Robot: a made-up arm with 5 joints.
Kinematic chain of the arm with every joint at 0, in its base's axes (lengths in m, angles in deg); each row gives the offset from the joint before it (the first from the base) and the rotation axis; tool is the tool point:
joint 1: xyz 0 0 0.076 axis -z
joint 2: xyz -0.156 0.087 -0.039 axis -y
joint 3: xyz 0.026 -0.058 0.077 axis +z
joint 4: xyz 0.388 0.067 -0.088 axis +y
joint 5: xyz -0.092 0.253 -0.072 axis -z
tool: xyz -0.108 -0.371 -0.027
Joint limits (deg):
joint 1: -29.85..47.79
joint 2: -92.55..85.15
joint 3: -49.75..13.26
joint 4: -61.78..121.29
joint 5: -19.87..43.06
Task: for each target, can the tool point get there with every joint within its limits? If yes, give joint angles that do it. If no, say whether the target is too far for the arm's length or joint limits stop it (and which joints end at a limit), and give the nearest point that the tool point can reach.
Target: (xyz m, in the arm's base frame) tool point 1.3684 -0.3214 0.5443
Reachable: no: too far | nearest point 0.5114 -0.1201 0.2629 | short by 0.924 m
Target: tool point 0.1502 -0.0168 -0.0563
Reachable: yes | joints 12.15 -77.86 -44.49 59.55 35.57
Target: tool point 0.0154 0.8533 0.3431
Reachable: no: joint limits stop it (at a limit: joint 1, joint 2, joint 3, joint 5) | nearest point -0.1968 0.5622 0.4240 | short by 0.369 m
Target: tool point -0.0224 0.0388 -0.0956
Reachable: yes | joints 0.85 16.47 -26.30 -9.10 26.65
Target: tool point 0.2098 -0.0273 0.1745
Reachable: yes | joints 25.89 -34.95 -5.44 72.85 30.60
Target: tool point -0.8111 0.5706 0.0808
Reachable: no: joint limits stop it (at a limit: joint 2, joint 3, joint 5) | nearest point -0.4939 0.3474 -0.1432 | short by 0.448 m
